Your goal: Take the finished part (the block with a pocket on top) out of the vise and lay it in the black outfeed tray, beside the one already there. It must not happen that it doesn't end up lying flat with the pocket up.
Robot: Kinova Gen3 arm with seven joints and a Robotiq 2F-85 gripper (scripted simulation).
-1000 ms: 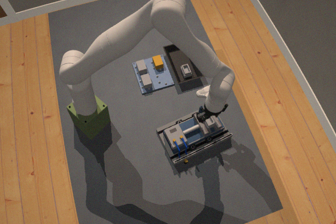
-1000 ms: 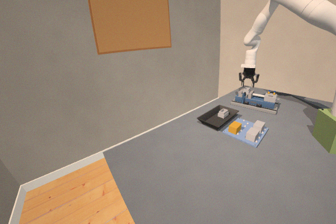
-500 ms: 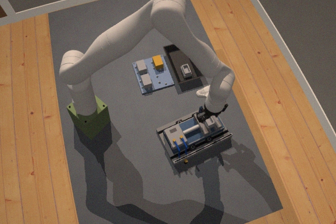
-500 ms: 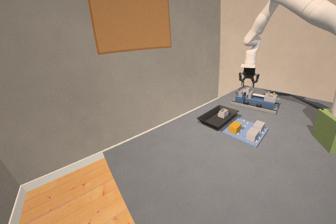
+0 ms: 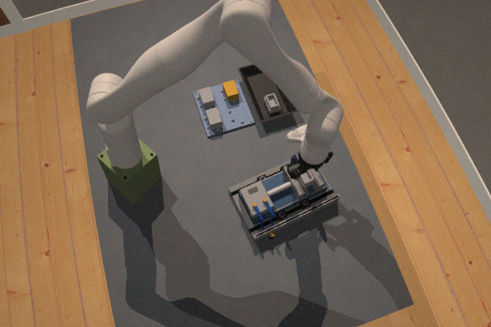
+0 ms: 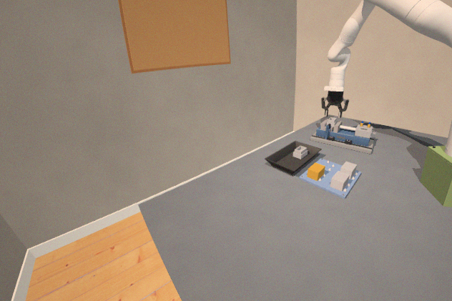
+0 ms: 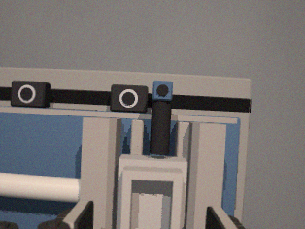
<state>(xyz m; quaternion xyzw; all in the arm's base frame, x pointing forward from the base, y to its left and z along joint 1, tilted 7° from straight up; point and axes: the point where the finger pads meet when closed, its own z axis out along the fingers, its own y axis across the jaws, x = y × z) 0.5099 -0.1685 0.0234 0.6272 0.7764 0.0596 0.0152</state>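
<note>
The cylinder rod lies 8 cm behind my hand, 6 cm below it and 2 cm to the right of it. From my hand the other things lie so: vise: 10 cm below, 6 cm behind, 1 cm to the right; then light blue fixture plate: 35 cm to the left, 18 cm behind, 13 cm below; then tray floor: 36 cm to the left, 13 cm below, 2 cm behind.
</note>
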